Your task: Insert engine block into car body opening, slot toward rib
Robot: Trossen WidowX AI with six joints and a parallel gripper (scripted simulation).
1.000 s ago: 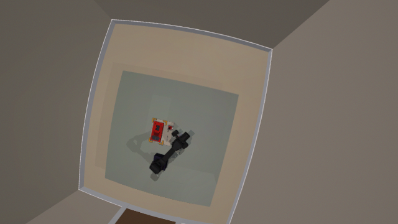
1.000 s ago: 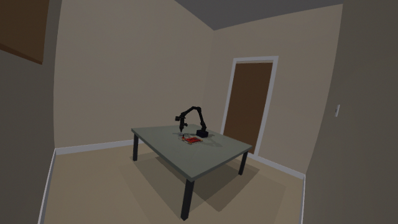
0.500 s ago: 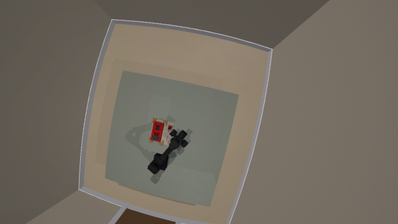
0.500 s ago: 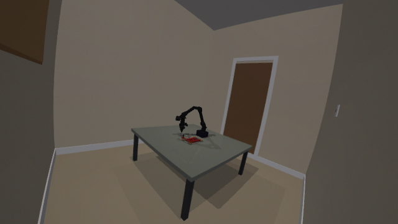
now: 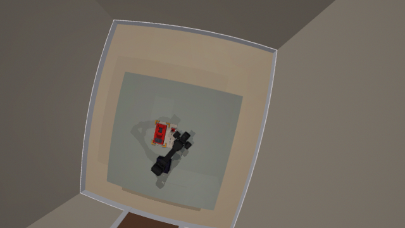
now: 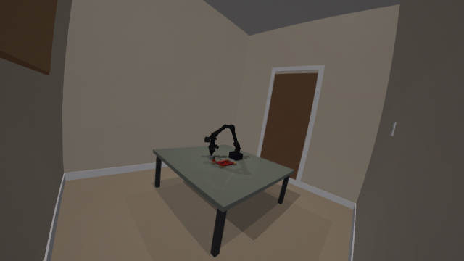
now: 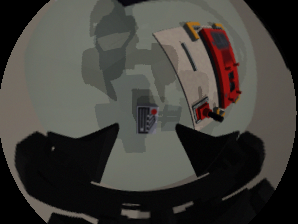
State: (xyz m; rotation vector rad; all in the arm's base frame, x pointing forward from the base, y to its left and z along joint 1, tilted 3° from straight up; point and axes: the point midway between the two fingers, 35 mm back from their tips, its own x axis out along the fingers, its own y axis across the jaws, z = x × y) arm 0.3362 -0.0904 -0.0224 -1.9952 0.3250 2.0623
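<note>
Now: gripper tip 30 mm above the grey engine block.
</note>
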